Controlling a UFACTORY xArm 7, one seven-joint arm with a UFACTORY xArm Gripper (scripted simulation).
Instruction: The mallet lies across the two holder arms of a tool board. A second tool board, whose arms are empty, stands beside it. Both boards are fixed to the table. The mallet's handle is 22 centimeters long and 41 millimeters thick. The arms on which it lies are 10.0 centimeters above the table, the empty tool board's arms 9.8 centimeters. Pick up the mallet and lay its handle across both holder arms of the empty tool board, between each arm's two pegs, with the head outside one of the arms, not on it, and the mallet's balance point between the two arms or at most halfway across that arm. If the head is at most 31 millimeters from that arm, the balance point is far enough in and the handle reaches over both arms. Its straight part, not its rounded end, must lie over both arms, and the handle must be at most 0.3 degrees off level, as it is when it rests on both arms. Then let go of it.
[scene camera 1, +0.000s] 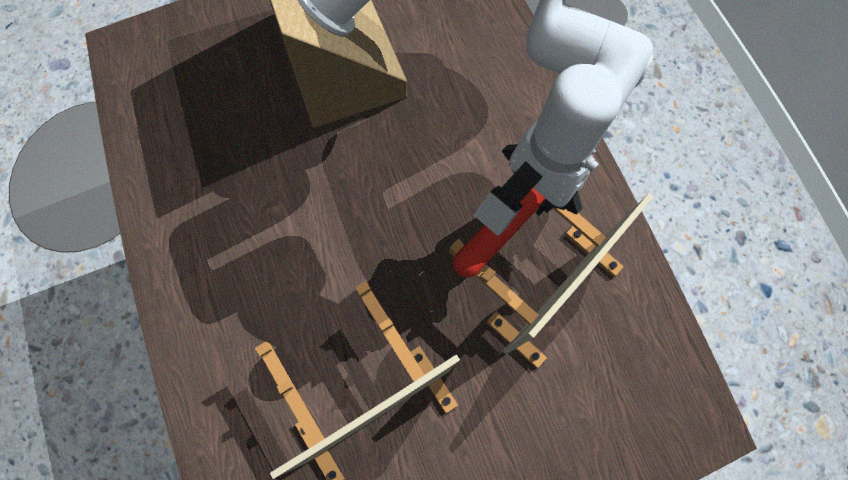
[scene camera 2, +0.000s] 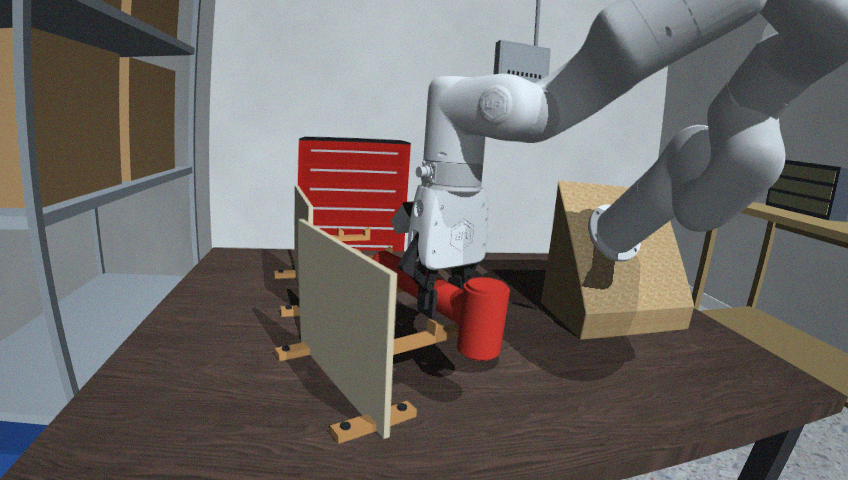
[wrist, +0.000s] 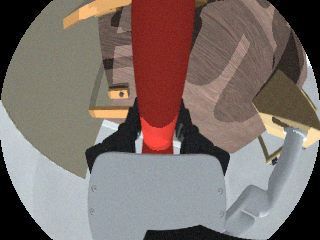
I see my gripper (scene camera 2: 440, 311), a tool board (scene camera 2: 303, 209) and a tool board (scene camera 2: 347, 300).
My gripper also shows in scene camera 1 (scene camera 1: 531, 198) and in the wrist view (wrist: 158, 105).
